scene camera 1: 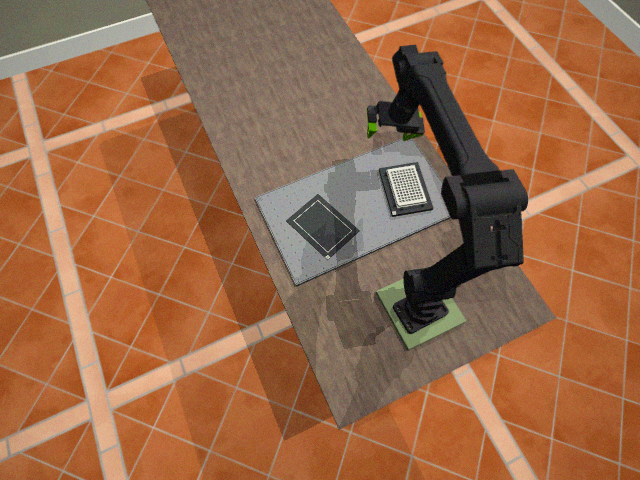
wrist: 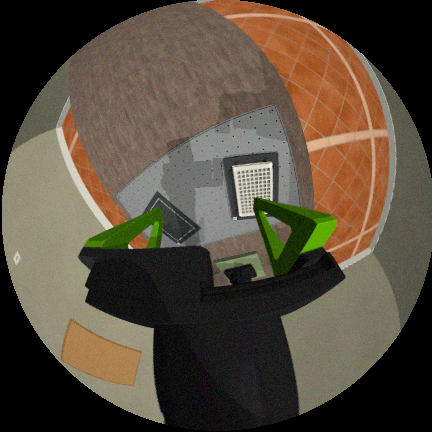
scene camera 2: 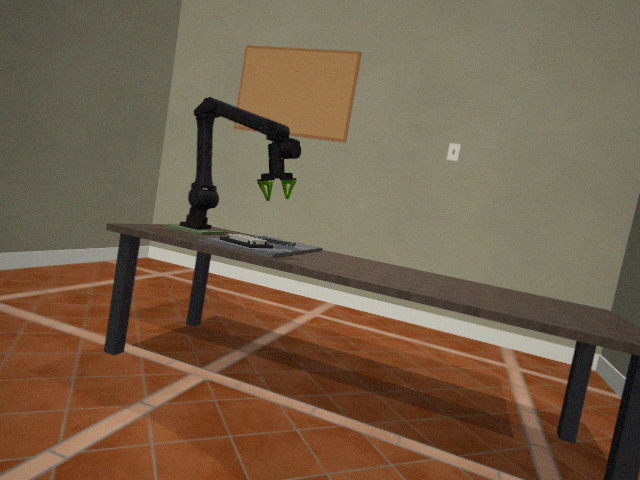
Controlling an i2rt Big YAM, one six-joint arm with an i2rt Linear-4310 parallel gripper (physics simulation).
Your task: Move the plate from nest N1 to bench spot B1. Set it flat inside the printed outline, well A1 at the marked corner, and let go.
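Pixels of known places: gripper, between the fingertips: [scene camera 1: 385, 137] [wrist: 207, 206] [scene camera 2: 277, 200]; arm's base, origin of its link: [scene camera 1: 420, 310] [wrist: 240, 271] [scene camera 2: 195, 227].
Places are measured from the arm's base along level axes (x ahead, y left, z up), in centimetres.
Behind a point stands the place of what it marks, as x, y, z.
Note:
The white well plate [scene camera 1: 406, 185] @[32.7, -16.0, 2.1] [scene camera 2: 247, 239] @[35.4, -20.9, 1.9] [wrist: 253, 189] @[33.4, -16.0, 2.0] lies flat in the dark nest N1 [scene camera 1: 412, 211] @[25.2, -13.5, 0.7] [wrist: 228, 175] @[38.3, -12.1, 0.8], whose small white corner mark shows beside the plate. The bench spot B1 [scene camera 1: 323, 225] @[33.3, 10.8, -0.2] [wrist: 175, 219] @[33.0, 8.1, -0.2] is a dark pad with a thin white printed outline and a small white mark at one corner; no plate is on it. My gripper [scene camera 1: 389, 136] @[40.5, -11.3, 17.8] [scene camera 2: 277, 199] @[40.5, -11.3, 17.8] [wrist: 207, 206] @[40.5, -11.3, 17.8] is open and empty, high above the bench. In scene camera 1 its fingers appear beyond the plate, past the board's far edge. The lettering at the corners is too small to read.
The grey perforated board [scene camera 1: 279, 242] @[34.4, 24.1, -0.4] [scene camera 2: 305, 249] @[48.6, 7.1, -0.6] [wrist: 207, 192] @[36.3, -5.3, -0.4] bears both nest and spot on the wooden bench [scene camera 1: 242, 93] @[90.3, 11.7, -1.7] [scene camera 2: 439, 289] @[104.1, -16.7, -1.7] [wrist: 150, 75] @[71.5, -7.9, -1.7]. The arm's base stands on a green pad [scene camera 1: 413, 341] @[-6.1, 5.9, 0.2] [wrist: 225, 263] @[7.7, 3.2, -0.2] near the board. A corkboard [scene camera 2: 299, 93] [wrist: 100, 354] hangs on the wall.

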